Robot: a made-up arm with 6 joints. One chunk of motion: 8 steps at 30 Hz.
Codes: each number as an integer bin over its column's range. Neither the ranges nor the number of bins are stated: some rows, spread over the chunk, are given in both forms.
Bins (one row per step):
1: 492 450 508 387 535 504
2: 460 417 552 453 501 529
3: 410 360 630 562 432 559
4: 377 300 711 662 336 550
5: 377 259 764 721 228 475
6: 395 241 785 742 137 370
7: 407 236 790 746 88 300
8: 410 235 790 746 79 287
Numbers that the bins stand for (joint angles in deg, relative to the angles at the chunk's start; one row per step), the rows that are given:
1: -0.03 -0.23 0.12 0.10 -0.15 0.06
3: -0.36 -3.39 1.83 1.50 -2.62 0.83
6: -0.42 -7.56 4.00 2.94 -9.71 -1.81
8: -0.36 -7.77 4.07 2.97 -11.10 -2.98
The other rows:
2: -0.16 -1.39 0.74 0.63 -0.96 0.41
4: -0.49 -5.49 2.96 2.30 -4.93 0.71
5: -0.49 -6.93 3.71 2.77 -7.52 -0.34
7: -0.37 -7.73 4.07 2.97 -10.89 -2.80

